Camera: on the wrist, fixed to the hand. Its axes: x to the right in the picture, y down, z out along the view.
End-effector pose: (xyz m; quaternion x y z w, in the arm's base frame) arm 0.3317 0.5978 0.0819 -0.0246 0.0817 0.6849 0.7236
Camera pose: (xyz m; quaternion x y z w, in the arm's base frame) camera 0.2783 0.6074 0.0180 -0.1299 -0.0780 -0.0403 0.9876
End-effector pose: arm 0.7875 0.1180 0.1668 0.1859 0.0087 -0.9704 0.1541
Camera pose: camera 0.8113 0.0715 0.1012 -0.0566 -0.2484 0.7820 0.5688
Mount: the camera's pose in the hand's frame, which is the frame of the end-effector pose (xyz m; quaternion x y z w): 0.0166 0.0488 -0.0661 -0.1198 -0.0472 -0.7181 0.6839
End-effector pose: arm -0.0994 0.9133 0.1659 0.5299 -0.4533 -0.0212 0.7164
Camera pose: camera -0.0672 0.9751 0.2125 0.6011 0.0392 -0.6083 0.5168
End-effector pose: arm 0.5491 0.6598 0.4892 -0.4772 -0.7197 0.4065 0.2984
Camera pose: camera 0.6187 0.7055 0.4799 0.1739 -0.8977 0.0000 0.4049
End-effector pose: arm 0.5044 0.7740 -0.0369 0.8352 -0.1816 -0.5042 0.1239
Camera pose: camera 0.5614 0.7244 -0.0006 -0.6629 -0.5301 0.4950 0.1858
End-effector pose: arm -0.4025 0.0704 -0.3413 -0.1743 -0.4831 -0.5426 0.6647
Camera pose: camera -0.3301 0.0284 -0.3445 0.1225 -0.4219 -0.8981 0.0213
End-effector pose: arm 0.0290 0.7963 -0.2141 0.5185 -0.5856 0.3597 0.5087
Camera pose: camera -0.0029 0.8649 -0.1781 0.7312 -0.0953 -0.2139 0.6407
